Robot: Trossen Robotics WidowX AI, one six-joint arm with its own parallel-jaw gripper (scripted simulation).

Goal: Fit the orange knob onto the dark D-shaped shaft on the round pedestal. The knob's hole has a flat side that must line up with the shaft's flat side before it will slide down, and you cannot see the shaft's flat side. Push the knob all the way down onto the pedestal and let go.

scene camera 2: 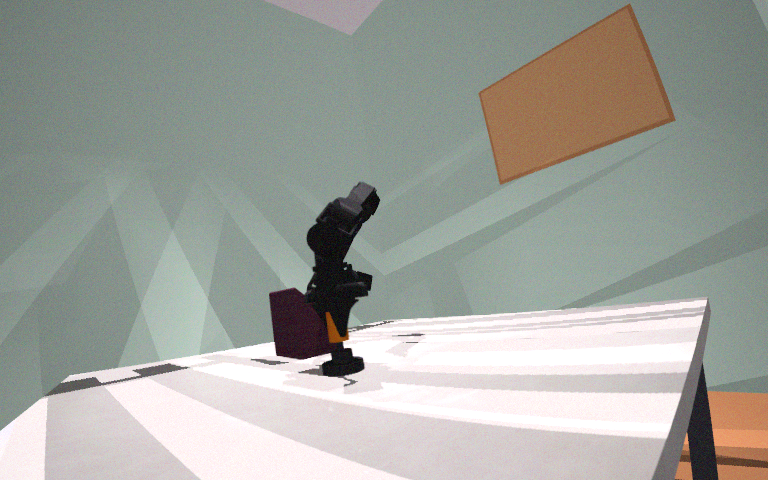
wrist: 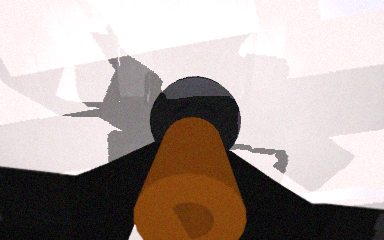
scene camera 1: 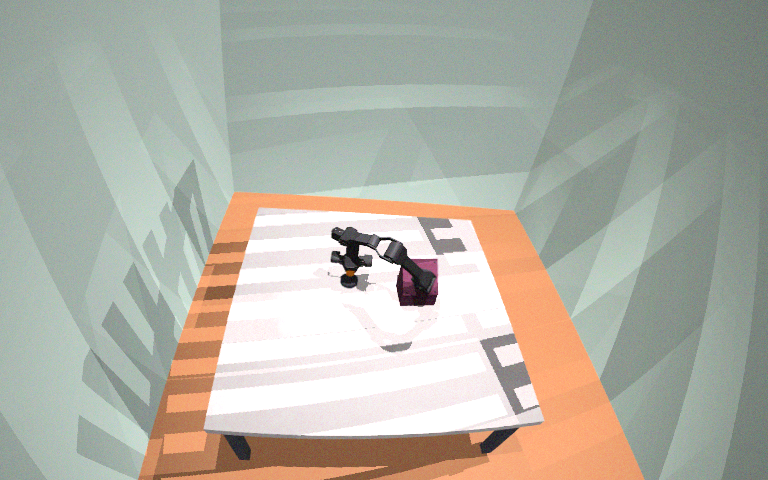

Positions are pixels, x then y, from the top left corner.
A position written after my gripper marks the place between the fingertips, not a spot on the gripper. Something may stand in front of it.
Scene:
My gripper (scene camera 2: pixel 338 336) holds an orange knob (wrist: pixel 191 182).

